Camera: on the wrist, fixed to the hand. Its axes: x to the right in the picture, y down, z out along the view.
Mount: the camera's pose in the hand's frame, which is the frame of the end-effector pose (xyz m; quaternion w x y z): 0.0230 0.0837 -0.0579 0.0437 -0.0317 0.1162 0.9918
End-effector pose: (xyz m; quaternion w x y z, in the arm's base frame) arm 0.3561 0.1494 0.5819 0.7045 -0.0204 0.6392 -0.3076
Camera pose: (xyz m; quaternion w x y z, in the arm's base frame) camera 0.3372 0.2277 0.5156 0.2609 0.6465 0.1398 0.7032
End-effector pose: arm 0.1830 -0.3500 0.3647 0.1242 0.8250 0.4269 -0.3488
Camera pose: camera 0.2854 -0.3573 0.3833 0.3279 0.4960 -0.7741 0.2173
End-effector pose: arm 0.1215 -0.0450 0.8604 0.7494 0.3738 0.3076 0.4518
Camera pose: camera 0.0471 0.0184 0.8970 0.4392 -0.2451 0.2845 -0.8161
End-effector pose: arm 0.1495 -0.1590 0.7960 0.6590 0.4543 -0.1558 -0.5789
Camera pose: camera 0.2503 -0.1625 0.8226 0.6354 -0.0883 -0.3624 0.6761
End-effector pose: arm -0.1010 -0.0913 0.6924 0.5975 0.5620 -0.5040 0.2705
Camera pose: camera -0.1503 -0.0236 0.7547 0.1658 0.5256 0.5185 -0.6537
